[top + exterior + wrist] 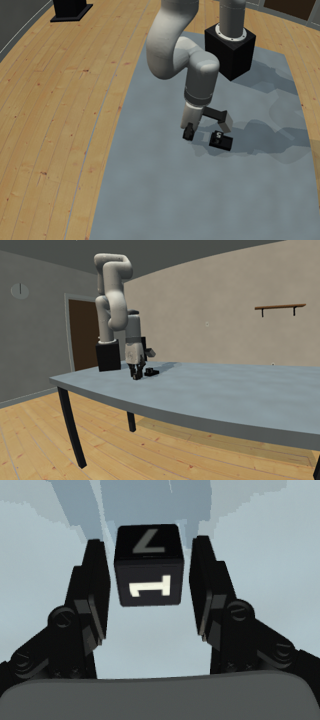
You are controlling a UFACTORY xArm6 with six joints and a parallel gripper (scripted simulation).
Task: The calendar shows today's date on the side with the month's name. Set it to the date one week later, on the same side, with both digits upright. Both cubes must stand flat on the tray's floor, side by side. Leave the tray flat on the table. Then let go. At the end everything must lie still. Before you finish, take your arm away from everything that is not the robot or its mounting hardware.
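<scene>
Now: the black tray 110 mm to the left of my hand, 20 mm below it and 20 mm ahead of it.
</scene>
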